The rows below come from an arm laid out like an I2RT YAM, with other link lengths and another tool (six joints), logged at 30 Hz.
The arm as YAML. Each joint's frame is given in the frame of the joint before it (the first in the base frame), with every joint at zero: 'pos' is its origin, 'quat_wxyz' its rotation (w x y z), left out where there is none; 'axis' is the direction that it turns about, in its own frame. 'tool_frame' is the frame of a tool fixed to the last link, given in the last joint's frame.
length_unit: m
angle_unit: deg
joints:
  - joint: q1
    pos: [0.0, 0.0, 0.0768]
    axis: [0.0, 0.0, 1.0]
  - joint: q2
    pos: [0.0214, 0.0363, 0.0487]
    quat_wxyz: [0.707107, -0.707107, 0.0, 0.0]
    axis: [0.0, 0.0, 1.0]
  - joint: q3
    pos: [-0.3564, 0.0, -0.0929]
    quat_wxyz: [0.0, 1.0, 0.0, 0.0]
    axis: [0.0, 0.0, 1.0]
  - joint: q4
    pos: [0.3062, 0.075, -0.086]
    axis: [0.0, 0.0, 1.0]
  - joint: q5
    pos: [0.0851, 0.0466, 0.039]
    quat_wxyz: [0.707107, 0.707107, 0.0, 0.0]
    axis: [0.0, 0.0, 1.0]
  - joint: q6
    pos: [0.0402, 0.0, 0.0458]
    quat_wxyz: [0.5, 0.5, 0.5, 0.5]
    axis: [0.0, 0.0, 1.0]
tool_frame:
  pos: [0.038, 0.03, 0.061]
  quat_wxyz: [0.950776, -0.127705, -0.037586, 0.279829]
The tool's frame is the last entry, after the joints.
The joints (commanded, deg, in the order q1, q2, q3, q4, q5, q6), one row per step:
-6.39, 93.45, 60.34, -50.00, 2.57, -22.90
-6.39, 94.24, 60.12, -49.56, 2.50, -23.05
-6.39, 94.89, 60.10, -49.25, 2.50, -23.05
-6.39, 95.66, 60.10, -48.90, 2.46, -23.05
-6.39, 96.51, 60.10, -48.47, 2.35, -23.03
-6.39, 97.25, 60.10, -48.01, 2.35, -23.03
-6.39, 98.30, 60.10, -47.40, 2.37, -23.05
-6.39, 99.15, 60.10, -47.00, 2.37, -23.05
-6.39, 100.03, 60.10, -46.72, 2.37, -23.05
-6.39, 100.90, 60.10, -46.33, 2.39, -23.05
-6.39, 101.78, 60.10, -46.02, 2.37, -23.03
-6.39, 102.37, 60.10, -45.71, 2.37, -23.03
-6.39, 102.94, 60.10, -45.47, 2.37, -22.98
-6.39, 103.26, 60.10, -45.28, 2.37, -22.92
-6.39, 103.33, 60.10, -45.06, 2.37, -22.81
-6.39, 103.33, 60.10, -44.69, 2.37, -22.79
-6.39, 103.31, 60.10, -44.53, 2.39, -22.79
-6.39, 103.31, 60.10, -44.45, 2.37, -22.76
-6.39, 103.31, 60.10, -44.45, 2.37, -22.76
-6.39, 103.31, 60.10, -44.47, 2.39, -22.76
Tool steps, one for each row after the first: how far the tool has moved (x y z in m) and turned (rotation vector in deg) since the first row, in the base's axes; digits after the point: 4 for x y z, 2 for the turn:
0.0013, -0.0001, -0.0057, 0.12, 0.57, 0.16
0.0029, -0.0002, -0.0095, 0.16, 0.92, 0.16
0.0047, -0.0004, -0.0140, 0.24, 1.34, 0.16
0.0069, -0.0004, -0.0190, 0.40, 1.74, 0.15
0.0089, -0.0006, -0.0233, 0.43, 2.02, 0.15
0.0116, -0.0010, -0.0295, 0.46, 2.46, 0.17
0.0134, -0.0012, -0.0346, 0.51, 2.91, 0.17
0.0148, -0.0013, -0.0398, 0.58, 3.50, 0.17
0.0164, -0.0016, -0.0451, 0.61, 3.98, 0.16
0.0177, -0.0017, -0.0504, 0.70, 4.55, 0.15
0.0188, -0.0018, -0.0540, 0.73, 4.82, 0.15
0.0197, -0.0019, -0.0575, 0.77, 5.15, 0.09
0.0203, -0.0019, -0.0595, 0.79, 5.28, 0.03
0.0209, -0.0020, -0.0599, 0.78, 5.12, -0.07
0.0221, -0.0021, -0.0600, 0.74, 4.75, -0.09
0.0226, -0.0022, -0.0599, 0.70, 4.58, -0.10
0.0228, -0.0022, -0.0599, 0.72, 4.49, -0.12
0.0228, -0.0022, -0.0599, 0.72, 4.49, -0.12
0.0228, -0.0022, -0.0599, 0.70, 4.51, -0.12

